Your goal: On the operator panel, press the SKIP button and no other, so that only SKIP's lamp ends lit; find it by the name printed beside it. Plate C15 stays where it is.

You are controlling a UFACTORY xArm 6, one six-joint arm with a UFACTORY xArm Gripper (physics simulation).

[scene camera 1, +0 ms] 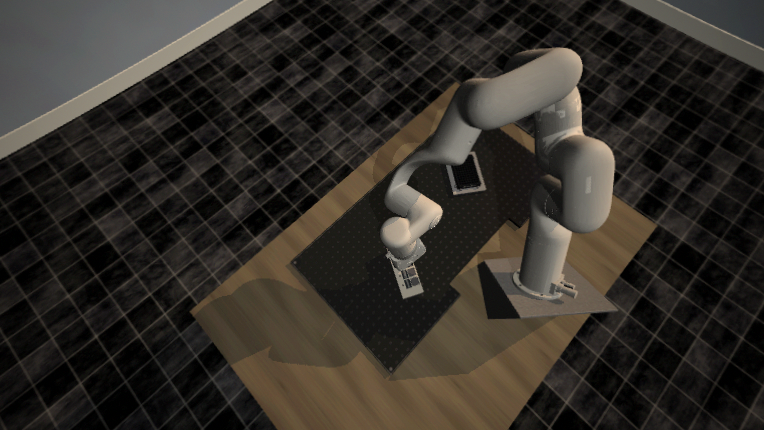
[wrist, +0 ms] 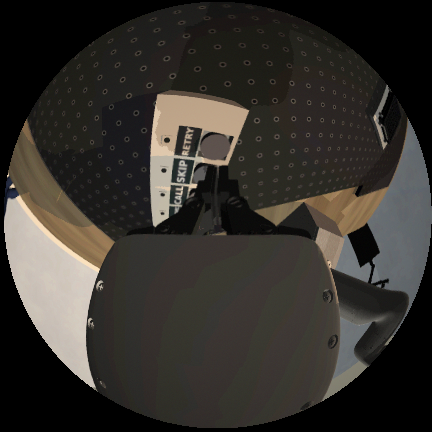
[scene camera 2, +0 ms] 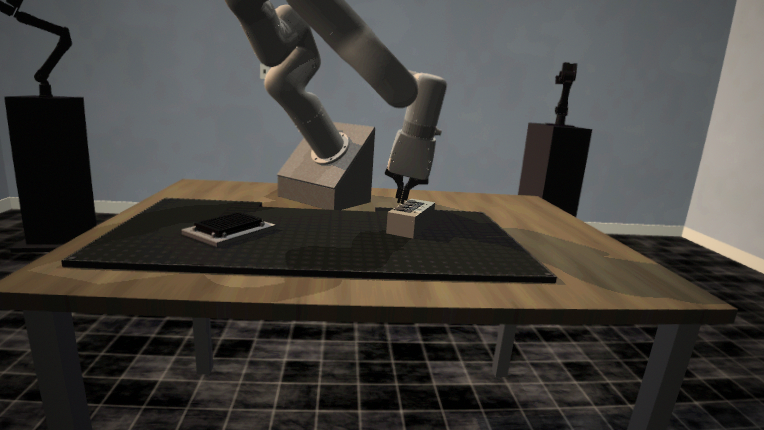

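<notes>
The pale operator panel stands on the dark perforated board. In the wrist view its labels RETRY, SKIP and CALL can be read. The round grey SKIP button is partly hidden behind the fingertips; the RETRY button shows beyond it. SKIP's lamp and RETRY's lamp look dark. My gripper is shut and empty, its tips very low over the panel at the SKIP button; contact cannot be told. The black plate lies on its pale holder, well away from the gripper.
The dark board lies on the wooden table. The arm's sloped base block stands behind the panel in the second scene view. Black pedestals stand beyond the table.
</notes>
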